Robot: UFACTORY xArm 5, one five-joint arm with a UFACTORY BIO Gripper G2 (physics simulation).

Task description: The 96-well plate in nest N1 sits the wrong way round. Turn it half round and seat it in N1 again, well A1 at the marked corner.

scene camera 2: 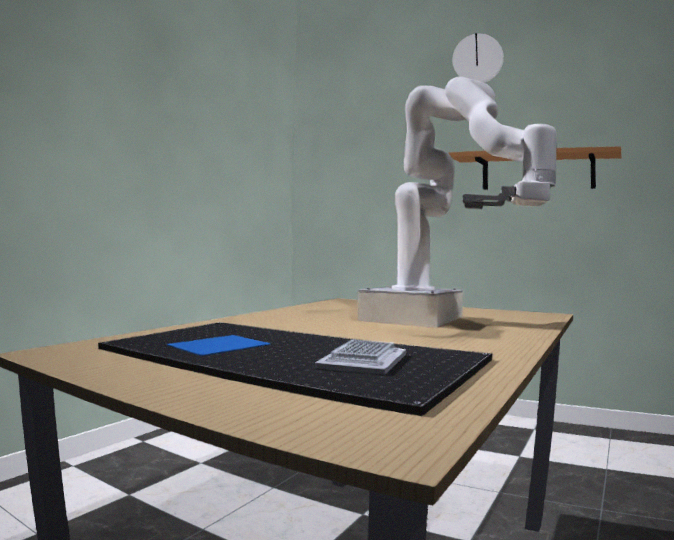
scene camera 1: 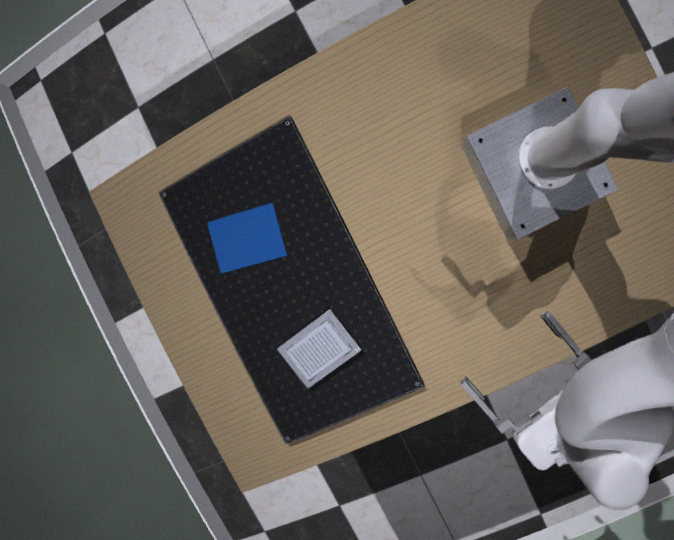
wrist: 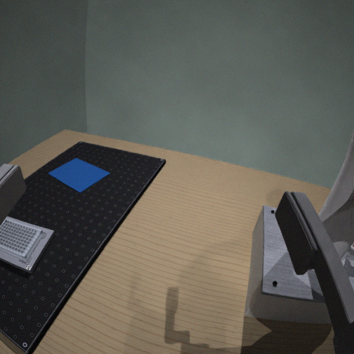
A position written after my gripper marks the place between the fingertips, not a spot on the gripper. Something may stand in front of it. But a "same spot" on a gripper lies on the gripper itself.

Scene:
my gripper: scene camera 2 463, 201; scene camera 1; wrist
same spot on flat blue rectangle: (wrist: 77, 174) = (scene camera 2: 224, 344)
same spot on my gripper: (wrist: 309, 246) = (scene camera 1: 558, 336)

